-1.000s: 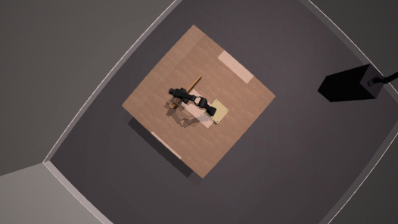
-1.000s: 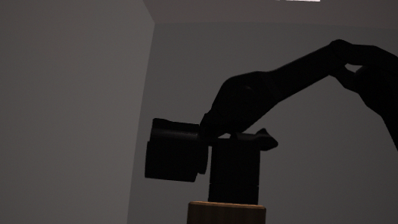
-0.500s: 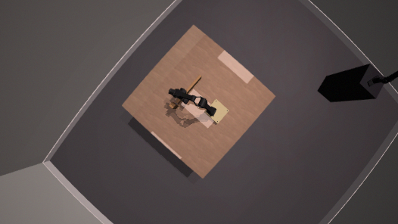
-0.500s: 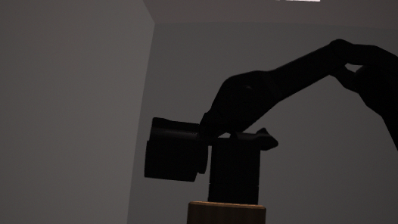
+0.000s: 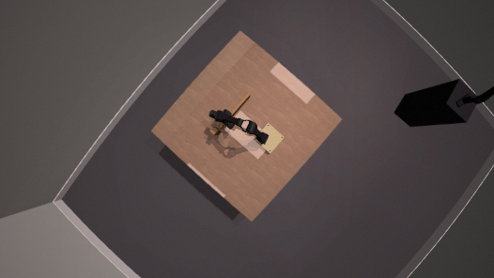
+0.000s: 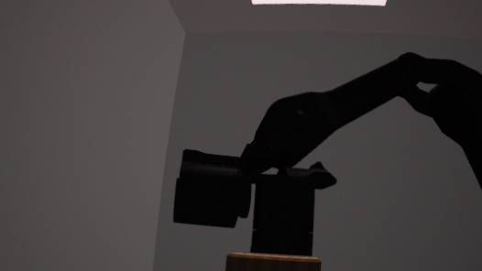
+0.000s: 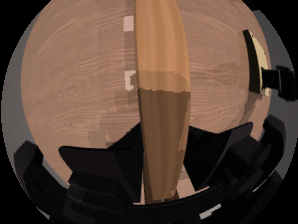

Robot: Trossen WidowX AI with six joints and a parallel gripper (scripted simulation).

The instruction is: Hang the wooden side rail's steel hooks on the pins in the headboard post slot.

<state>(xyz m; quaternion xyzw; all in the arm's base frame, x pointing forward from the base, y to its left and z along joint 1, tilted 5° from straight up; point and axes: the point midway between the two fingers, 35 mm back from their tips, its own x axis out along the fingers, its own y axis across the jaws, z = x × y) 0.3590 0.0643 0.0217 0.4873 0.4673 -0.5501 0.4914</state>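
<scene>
My gripper tip is 1 cm short of the wooden headboard post, 12 cm to the right of it and 4 cm below it.
</scene>
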